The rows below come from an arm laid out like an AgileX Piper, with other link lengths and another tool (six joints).
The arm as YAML. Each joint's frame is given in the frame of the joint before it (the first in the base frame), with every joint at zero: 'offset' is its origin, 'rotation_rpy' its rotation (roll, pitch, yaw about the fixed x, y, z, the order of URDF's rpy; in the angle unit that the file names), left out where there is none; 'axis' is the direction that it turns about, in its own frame. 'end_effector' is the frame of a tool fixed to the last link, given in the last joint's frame.
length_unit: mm
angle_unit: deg
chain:
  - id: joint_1
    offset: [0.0, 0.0, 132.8]
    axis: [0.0, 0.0, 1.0]
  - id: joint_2
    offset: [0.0, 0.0, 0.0]
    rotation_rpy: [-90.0, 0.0, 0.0]
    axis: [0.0, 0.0, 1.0]
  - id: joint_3
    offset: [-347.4, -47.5, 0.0]
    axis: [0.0, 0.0, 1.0]
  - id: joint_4
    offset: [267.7, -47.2, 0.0]
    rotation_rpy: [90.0, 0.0, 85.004]
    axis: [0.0, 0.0, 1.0]
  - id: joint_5
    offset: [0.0, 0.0, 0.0]
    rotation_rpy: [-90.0, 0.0, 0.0]
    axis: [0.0, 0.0, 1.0]
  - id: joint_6
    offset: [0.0, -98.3, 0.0]
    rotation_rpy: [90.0, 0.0, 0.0]
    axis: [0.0, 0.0, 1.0]
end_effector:
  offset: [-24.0, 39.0, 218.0]
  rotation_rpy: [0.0, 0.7, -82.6]
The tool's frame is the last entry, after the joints.
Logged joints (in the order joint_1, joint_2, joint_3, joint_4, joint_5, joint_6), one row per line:
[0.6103 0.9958 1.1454 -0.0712 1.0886 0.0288]
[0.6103 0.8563 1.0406 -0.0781 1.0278 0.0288]
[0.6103 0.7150 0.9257 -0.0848 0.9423 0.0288]
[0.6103 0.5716 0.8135 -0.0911 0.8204 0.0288]
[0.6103 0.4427 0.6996 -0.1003 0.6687 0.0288]
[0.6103 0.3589 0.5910 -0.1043 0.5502 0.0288]
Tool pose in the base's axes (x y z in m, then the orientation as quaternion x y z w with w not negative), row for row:
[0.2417 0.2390 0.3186 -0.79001 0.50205 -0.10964 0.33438]
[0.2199 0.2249 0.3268 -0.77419 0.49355 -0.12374 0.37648]
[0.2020 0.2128 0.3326 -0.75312 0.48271 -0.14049 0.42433]
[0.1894 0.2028 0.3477 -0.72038 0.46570 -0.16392 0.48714]
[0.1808 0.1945 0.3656 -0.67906 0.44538 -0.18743 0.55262]
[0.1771 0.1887 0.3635 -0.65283 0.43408 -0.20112 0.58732]
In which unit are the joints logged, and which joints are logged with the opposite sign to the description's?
The joints are logged in radians. Opposite sign: joint_3, joint_4.
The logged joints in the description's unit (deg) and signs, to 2 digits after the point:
[34.97 57.06 -65.63 4.08 62.37 1.65]
[34.97 49.06 -59.62 4.47 58.89 1.65]
[34.97 40.97 -53.04 4.86 53.99 1.65]
[34.97 32.75 -46.61 5.22 47.01 1.65]
[34.97 25.36 -40.08 5.75 38.31 1.65]
[34.97 20.56 -33.86 5.98 31.52 1.65]

